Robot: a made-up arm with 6 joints.
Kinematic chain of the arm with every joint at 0, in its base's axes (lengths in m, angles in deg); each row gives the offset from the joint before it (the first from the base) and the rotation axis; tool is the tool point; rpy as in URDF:
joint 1: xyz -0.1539 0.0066 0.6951 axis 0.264 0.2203 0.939
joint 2: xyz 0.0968 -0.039 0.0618 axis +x
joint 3: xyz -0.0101 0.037 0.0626 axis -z
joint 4: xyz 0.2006 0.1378 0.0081 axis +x
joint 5: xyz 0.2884 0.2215 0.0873 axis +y
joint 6: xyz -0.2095 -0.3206 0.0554 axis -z
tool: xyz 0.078 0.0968 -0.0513 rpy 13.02 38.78 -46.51
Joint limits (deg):
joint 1: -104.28..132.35
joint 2: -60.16..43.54
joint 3: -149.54..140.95
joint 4: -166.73..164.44
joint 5: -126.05..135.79
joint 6: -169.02..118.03
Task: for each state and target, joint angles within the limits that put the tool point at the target. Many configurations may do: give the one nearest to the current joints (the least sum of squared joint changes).
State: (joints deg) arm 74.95 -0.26 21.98 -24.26 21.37 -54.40
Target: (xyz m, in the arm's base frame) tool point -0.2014 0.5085 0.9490
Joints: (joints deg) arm 76.26 -23.48 14.94 -42.70 35.84 -48.89
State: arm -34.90 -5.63 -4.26 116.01 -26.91 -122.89
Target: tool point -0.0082 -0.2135 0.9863
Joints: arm -81.23 19.19 23.74 122.97 -25.54 -102.27
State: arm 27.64 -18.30 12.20 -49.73 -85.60 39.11
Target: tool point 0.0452 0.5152 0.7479
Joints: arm 45.48 -28.18 -16.67 -48.55 -68.77 28.56
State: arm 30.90 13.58 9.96 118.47 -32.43 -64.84
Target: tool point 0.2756 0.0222 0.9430
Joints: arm 0.41 30.71 17.24 126.01 -43.16 -62.85
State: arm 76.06 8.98 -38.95 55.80 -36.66 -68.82
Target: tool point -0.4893 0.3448 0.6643
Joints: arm 72.95 -26.33 -39.74 51.59 -68.88 -76.70
